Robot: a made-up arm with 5 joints.
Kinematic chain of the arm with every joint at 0, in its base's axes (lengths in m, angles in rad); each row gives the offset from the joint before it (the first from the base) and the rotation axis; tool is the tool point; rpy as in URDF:
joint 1: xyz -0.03 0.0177 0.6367 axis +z
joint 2: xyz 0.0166 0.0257 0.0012 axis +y
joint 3: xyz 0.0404 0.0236 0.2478 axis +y
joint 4: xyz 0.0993 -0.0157 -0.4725 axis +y
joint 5: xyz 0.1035 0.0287 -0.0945 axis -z
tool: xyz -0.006 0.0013 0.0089 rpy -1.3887 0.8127 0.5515
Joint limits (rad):
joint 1: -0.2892..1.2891
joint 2: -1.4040..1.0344
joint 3: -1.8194..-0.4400
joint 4: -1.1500..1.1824
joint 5: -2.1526..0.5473
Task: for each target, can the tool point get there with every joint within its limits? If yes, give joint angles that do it. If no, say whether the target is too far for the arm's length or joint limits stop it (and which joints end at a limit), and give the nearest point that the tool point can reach.
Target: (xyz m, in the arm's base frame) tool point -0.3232 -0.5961 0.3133
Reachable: no: joint limits stop it (at a limit: joint 1, joint 2, joint 3, joint 4, joint 5) | nearest point -0.1040 0.0015 0.2033 | short by 0.646 m
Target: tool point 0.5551 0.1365 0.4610
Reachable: yes | joints 0.1004 0.6172 -1.0215 -0.6237 -0.6794
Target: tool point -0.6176 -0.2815 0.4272
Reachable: no: joint limits stop it (at a limit: joint 1, joint 2, joint 3, joint 4, joint 5) | nearest point -0.1040 0.0015 0.2033 | short by 0.628 m
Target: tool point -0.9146 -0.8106 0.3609
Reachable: no: too far | nearest point -0.3788 -0.3089 1.1105 | short by 1.049 m
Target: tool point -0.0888 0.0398 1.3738
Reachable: yes | joints 0.9698 -0.8686 -1.6292 -0.3883 -0.4344
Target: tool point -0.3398 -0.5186 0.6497
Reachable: no: joint limits stop it (at a limit: joint 2, joint 3, joint 4, joint 5) | nearest point -0.2690 -0.3961 1.1105 | short by 0.482 m
